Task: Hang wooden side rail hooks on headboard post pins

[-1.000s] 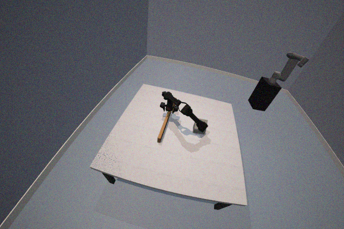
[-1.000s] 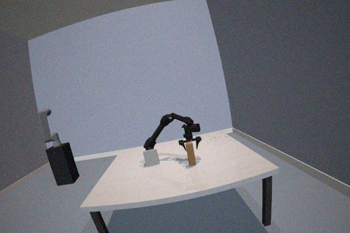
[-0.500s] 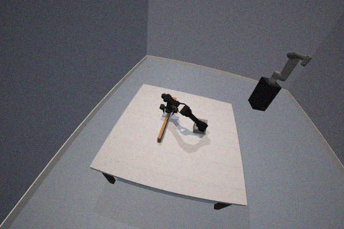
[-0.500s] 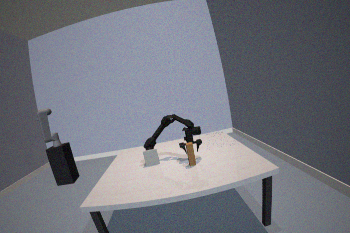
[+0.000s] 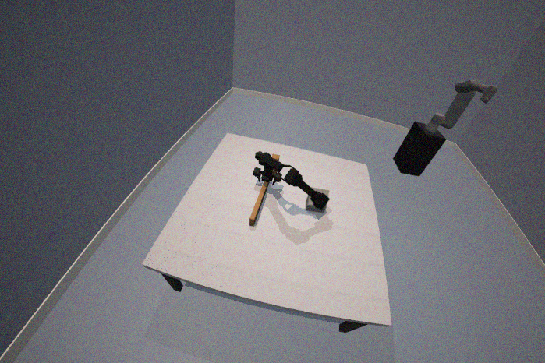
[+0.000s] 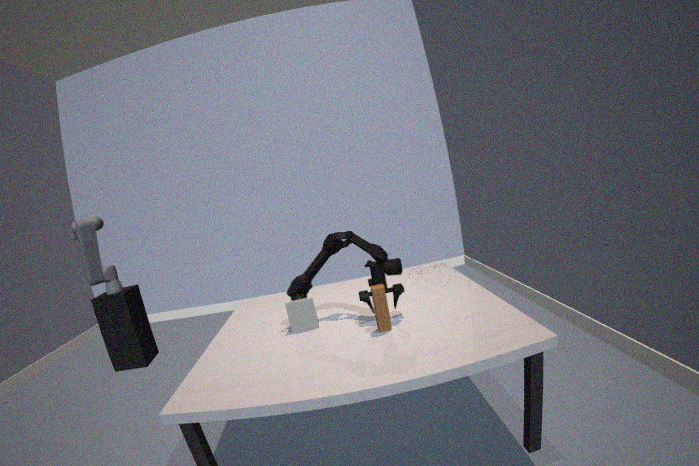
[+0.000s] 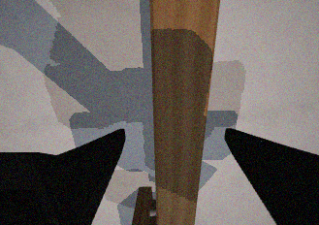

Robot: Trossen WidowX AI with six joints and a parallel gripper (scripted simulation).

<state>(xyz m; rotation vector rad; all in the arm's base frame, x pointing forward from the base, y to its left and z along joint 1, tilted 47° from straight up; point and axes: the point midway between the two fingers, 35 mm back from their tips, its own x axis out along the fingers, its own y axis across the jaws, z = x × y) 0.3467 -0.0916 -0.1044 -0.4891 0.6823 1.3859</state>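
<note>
Now: gripper tip 12 cm to the left of the wooden headboard post, 5 cm below it and 4 cm past it.
</note>
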